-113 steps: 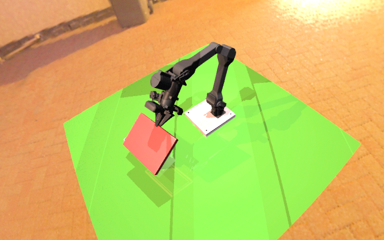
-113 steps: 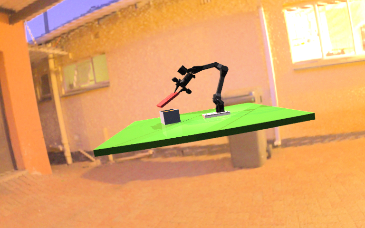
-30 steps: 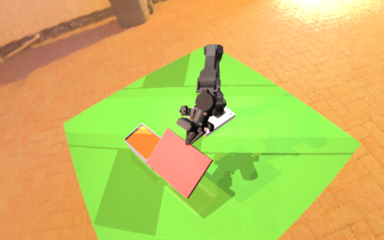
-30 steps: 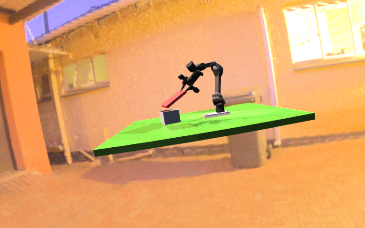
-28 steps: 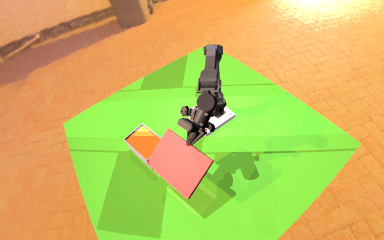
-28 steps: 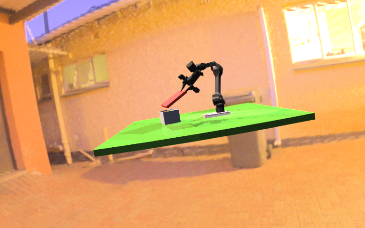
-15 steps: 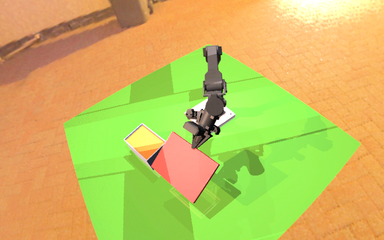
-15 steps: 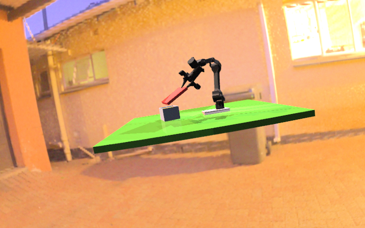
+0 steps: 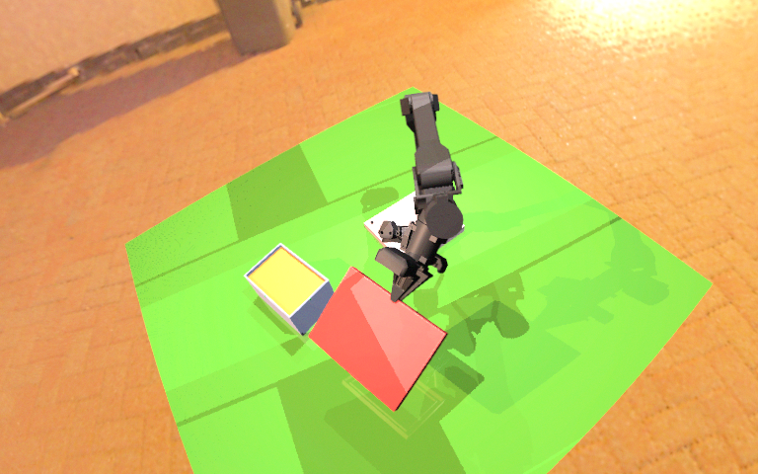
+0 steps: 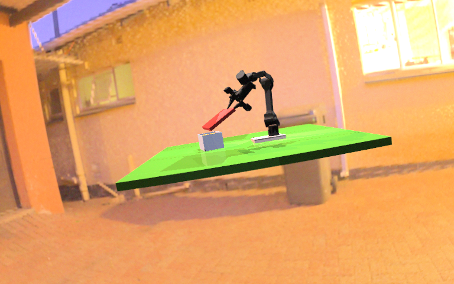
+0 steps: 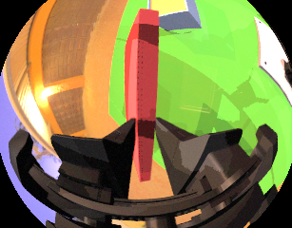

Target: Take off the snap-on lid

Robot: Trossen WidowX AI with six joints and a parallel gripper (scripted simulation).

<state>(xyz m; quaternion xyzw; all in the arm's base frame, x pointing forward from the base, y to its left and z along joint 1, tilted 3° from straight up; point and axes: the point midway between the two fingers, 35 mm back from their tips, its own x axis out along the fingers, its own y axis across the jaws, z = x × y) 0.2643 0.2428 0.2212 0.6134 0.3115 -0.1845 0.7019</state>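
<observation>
My gripper tip is 7 cm short of the red lid, 1 cm to the right of it and 4 cm above it. Round my gripper tip: storage box 14 cm ahead, 30 cm to the right, 18 cm below.
</observation>
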